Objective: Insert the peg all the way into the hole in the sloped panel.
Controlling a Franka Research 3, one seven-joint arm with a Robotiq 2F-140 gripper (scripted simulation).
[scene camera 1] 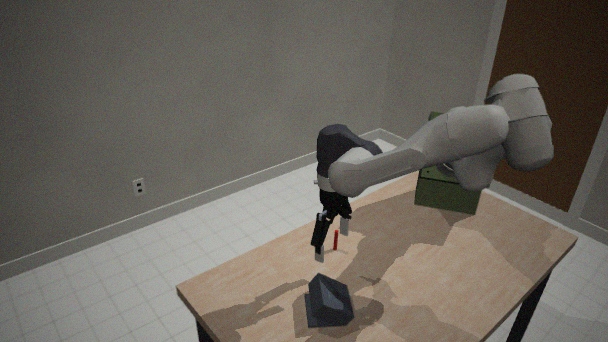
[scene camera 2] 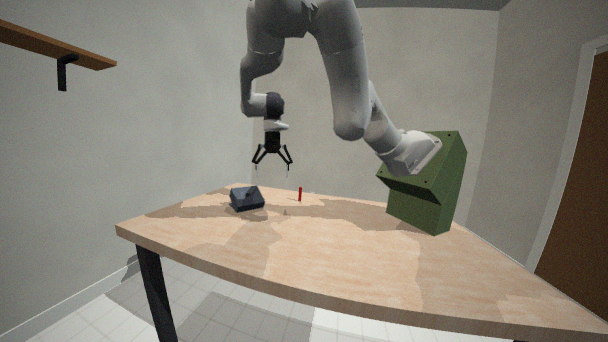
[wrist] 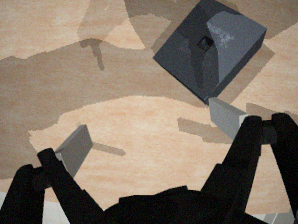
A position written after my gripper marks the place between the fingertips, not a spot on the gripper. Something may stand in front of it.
I see my gripper (scene camera 1: 332, 247).
My gripper shows as well in the wrist view (wrist: 149, 122).
